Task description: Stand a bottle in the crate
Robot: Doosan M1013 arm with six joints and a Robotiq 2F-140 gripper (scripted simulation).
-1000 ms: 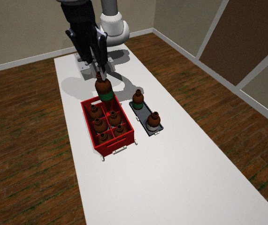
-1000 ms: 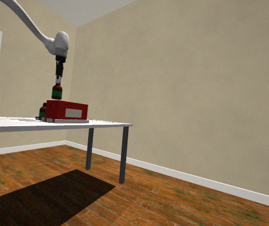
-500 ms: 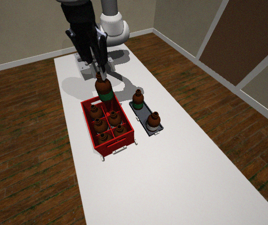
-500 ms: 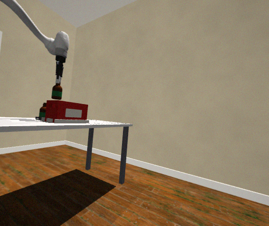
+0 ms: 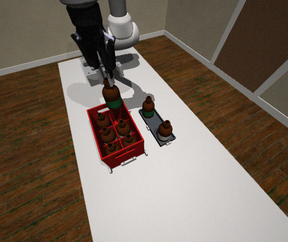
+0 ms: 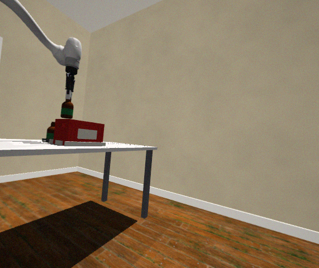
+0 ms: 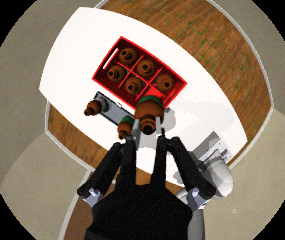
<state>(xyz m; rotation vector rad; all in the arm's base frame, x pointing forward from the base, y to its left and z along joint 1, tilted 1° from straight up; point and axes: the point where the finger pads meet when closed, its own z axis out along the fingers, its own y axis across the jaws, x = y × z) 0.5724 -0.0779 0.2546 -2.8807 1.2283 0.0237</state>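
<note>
My gripper is now 90 mm above the bottle. Round my hand: red crate: 270 mm below, 80 mm ahead, 50 mm to the right; then dark tray: 340 mm below, 190 mm to the left, 100 mm ahead.
</note>
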